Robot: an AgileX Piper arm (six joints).
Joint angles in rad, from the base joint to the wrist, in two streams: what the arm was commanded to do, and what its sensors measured. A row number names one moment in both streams.
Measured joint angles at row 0: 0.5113 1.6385 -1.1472 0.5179 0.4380 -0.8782
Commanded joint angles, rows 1 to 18: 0.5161 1.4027 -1.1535 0.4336 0.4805 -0.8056; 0.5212 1.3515 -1.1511 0.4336 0.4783 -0.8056; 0.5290 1.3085 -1.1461 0.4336 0.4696 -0.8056; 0.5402 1.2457 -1.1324 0.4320 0.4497 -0.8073; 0.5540 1.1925 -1.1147 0.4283 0.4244 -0.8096; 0.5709 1.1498 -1.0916 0.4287 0.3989 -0.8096; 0.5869 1.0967 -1.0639 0.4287 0.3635 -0.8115; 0.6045 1.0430 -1.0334 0.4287 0.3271 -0.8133; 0.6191 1.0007 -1.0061 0.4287 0.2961 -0.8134; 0.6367 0.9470 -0.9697 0.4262 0.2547 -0.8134; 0.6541 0.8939 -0.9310 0.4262 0.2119 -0.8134; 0.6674 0.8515 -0.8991 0.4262 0.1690 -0.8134; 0.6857 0.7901 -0.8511 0.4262 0.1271 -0.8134; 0.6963 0.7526 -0.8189 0.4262 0.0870 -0.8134; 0.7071 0.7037 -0.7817 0.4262 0.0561 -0.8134; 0.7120 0.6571 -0.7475 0.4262 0.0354 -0.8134; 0.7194 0.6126 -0.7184 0.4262 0.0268 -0.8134; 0.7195 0.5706 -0.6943 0.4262 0.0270 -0.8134
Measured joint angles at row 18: 0.7003 0.7228 -0.8006 0.4349 0.1037 -0.8150
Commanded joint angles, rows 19 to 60: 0.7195 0.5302 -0.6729 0.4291 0.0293 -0.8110; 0.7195 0.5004 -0.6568 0.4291 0.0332 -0.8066; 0.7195 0.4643 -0.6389 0.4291 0.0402 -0.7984; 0.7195 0.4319 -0.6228 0.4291 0.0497 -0.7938; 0.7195 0.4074 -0.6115 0.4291 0.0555 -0.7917; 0.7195 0.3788 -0.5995 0.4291 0.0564 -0.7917; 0.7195 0.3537 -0.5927 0.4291 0.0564 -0.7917; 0.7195 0.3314 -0.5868 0.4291 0.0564 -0.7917; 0.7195 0.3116 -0.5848 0.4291 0.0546 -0.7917; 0.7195 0.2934 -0.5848 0.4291 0.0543 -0.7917; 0.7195 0.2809 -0.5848 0.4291 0.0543 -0.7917; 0.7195 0.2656 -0.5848 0.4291 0.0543 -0.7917; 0.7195 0.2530 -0.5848 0.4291 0.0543 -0.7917; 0.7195 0.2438 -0.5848 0.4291 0.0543 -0.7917; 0.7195 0.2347 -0.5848 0.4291 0.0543 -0.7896; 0.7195 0.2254 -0.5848 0.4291 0.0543 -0.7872; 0.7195 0.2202 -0.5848 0.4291 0.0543 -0.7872; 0.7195 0.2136 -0.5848 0.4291 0.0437 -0.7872; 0.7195 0.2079 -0.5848 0.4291 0.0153 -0.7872; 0.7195 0.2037 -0.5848 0.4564 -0.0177 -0.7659; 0.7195 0.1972 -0.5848 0.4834 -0.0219 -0.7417; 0.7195 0.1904 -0.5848 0.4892 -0.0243 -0.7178; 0.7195 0.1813 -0.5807 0.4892 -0.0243 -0.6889; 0.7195 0.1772 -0.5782 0.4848 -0.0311 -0.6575; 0.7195 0.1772 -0.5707 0.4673 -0.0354 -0.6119; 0.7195 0.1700 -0.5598 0.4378 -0.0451 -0.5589; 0.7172 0.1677 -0.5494 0.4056 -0.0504 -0.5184; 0.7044 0.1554 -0.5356 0.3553 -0.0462 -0.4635; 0.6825 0.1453 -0.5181 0.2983 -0.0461 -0.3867; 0.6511 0.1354 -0.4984 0.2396 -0.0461 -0.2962; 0.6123 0.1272 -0.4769 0.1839 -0.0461 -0.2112; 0.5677 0.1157 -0.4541 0.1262 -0.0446 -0.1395; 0.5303 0.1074 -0.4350 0.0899 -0.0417 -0.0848; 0.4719 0.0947 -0.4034 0.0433 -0.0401 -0.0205; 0.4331 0.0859 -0.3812 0.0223 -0.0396 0.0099; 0.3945 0.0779 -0.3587 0.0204 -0.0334 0.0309; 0.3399 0.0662 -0.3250 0.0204 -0.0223 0.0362; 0.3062 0.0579 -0.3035 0.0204 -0.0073 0.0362; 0.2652 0.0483 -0.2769 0.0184 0.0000 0.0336; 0.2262 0.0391 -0.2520 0.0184 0.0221 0.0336; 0.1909 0.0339 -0.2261 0.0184 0.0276 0.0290; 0.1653 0.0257 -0.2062 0.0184 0.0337 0.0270
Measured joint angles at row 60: 0.2780 0.0555 -0.2912 0.0432 -0.0086 0.0154
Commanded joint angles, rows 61 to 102: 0.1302 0.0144 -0.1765 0.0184 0.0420 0.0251; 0.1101 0.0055 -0.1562 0.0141 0.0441 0.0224; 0.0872 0.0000 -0.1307 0.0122 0.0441 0.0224; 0.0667 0.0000 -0.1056 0.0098 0.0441 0.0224; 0.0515 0.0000 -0.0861 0.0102 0.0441 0.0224; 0.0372 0.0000 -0.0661 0.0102 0.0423 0.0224; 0.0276 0.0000 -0.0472 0.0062 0.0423 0.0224; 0.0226 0.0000 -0.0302 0.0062 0.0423 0.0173; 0.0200 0.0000 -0.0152 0.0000 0.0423 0.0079; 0.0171 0.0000 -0.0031 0.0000 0.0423 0.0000; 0.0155 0.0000 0.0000 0.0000 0.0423 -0.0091; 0.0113 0.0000 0.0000 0.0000 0.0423 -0.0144; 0.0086 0.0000 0.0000 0.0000 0.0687 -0.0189; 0.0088 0.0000 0.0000 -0.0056 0.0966 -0.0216; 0.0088 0.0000 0.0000 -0.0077 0.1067 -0.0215; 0.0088 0.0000 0.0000 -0.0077 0.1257 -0.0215; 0.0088 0.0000 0.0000 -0.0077 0.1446 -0.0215; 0.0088 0.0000 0.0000 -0.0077 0.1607 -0.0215; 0.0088 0.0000 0.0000 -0.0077 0.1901 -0.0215; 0.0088 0.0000 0.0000 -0.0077 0.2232 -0.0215; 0.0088 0.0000 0.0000 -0.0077 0.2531 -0.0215; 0.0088 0.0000 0.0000 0.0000 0.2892 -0.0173; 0.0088 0.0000 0.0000 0.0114 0.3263 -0.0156; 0.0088 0.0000 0.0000 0.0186 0.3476 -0.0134; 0.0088 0.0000 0.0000 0.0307 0.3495 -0.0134; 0.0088 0.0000 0.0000 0.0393 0.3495 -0.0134; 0.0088 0.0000 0.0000 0.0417 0.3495 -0.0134; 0.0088 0.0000 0.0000 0.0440 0.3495 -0.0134; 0.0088 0.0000 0.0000 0.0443 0.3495 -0.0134; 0.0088 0.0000 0.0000 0.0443 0.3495 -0.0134; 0.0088 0.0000 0.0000 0.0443 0.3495 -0.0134; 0.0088 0.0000 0.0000 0.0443 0.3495 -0.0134; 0.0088 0.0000 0.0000 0.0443 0.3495 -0.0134; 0.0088 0.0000 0.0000 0.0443 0.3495 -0.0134; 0.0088 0.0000 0.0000 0.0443 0.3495 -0.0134; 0.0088 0.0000 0.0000 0.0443 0.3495 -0.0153; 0.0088 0.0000 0.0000 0.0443 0.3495 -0.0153; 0.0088 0.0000 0.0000 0.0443 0.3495 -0.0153; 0.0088 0.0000 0.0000 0.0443 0.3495 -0.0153; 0.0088 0.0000 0.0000 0.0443 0.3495 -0.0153; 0.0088 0.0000 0.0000 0.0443 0.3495 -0.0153; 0.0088 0.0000 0.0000 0.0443 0.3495 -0.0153
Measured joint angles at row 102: 0.0172 0.0028 -0.0026 0.0401 0.3479 -0.0118
